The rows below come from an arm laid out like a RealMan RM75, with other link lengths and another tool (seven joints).
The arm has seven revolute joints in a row. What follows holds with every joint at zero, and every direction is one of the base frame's. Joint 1 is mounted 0.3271 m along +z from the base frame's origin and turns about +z. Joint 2 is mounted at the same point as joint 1 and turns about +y. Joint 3 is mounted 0.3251 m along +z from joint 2 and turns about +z. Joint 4 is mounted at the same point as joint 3 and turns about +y. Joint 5 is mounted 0.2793 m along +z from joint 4 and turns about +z. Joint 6 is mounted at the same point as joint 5 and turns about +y. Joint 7 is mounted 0.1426 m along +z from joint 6 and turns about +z. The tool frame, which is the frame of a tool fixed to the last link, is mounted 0.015 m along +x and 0.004 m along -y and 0.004 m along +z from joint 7; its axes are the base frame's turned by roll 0, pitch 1.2 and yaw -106 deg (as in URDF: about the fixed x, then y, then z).
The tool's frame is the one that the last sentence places.
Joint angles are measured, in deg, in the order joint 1, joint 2, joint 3, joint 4, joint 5, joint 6, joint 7. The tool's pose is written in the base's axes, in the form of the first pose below.
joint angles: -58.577 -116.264 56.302 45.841 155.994 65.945 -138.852
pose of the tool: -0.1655, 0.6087, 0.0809, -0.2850, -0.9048, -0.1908, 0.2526
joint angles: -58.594 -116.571 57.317 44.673 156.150 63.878 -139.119
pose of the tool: -0.1677, 0.6097, 0.0728, -0.2867, -0.9022, -0.1936, 0.2576
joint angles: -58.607 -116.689 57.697 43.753 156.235 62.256 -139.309
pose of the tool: -0.1702, 0.6110, 0.0688, -0.2857, -0.9007, -0.1985, 0.2604
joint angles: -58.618 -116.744 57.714 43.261 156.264 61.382 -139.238
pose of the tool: -0.1717, 0.6119, 0.0673, -0.2854, -0.8997, -0.2017, 0.2614
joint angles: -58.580 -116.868 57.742 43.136 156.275 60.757 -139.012
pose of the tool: -0.1719, 0.6123, 0.0662, -0.2874, -0.8983, -0.2046, 0.2619
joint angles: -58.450 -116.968 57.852 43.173 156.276 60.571 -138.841
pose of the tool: -0.1725, 0.6119, 0.0652, -0.2889, -0.8977, -0.2046, 0.2624
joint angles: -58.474 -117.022 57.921 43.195 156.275 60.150 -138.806
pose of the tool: -0.1716, 0.6126, 0.0651, -0.2904, -0.8964, -0.2076, 0.2628
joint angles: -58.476 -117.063 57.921 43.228 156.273 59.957 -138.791
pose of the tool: -0.1712, 0.6129, 0.0650, -0.2909, -0.8959, -0.2092, 0.2627
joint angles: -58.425 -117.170 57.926 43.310 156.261 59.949 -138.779
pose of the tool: -0.1710, 0.6125, 0.0642, -0.2911, -0.8960, -0.2091, 0.2621
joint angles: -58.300 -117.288 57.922 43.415 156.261 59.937 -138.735
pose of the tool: -0.1715, 0.6118, 0.0634, -0.2910, -0.8962, -0.2090, 0.2617
